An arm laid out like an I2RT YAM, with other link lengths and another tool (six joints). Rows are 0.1 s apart.
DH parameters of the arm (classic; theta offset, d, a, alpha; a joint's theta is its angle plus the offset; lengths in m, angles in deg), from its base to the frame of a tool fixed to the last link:
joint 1: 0 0.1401 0.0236 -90
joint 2: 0 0 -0.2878 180
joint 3: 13.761 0 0.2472 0
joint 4: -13.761 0.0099 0.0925 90
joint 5: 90 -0.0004 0 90
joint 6: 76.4 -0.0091 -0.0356 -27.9
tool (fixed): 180 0.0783 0 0
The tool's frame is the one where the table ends.
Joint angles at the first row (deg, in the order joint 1, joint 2, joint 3, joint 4, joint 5, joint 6):
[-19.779, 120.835, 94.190, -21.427, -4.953, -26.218]
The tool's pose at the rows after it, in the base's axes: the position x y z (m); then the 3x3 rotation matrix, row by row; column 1 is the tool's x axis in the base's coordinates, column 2 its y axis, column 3 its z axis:
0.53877, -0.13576, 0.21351; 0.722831, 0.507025, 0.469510; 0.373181, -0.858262, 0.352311; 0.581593, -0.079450, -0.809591
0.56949, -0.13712, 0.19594; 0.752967, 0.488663, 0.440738; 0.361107, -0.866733, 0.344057; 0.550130, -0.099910, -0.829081
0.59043, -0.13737, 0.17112; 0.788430, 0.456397, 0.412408; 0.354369, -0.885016, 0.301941; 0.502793, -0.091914, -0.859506
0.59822, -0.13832, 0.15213; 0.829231, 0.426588, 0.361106; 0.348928, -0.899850, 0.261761; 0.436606, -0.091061, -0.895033
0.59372, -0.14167, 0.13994; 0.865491, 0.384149, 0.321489; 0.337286, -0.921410, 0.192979; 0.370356, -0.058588, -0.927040
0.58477, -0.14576, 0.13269; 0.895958, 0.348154, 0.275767; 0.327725, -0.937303, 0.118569; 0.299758, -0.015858, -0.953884
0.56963, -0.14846, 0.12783; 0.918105, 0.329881, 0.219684; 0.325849, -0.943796, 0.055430; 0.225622, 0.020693, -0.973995
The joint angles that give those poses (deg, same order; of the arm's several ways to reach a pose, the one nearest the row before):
[-19.100, 130.198, 106.974, -26.145, -7.361, -22.845]
[-18.049, 138.670, 119.384, -32.250, -5.452, -21.798]
[-17.092, 145.559, 128.175, -36.029, -1.668, -21.198]
[-16.611, 150.215, 134.820, -41.125, 1.921, -21.272]
[-16.529, 149.972, 133.005, -41.534, 6.769, -21.400]
[-16.593, 148.413, 129.611, -41.500, 11.758, -22.003]
[-16.775, 145.506, 124.058, -40.843, 15.983, -23.282]

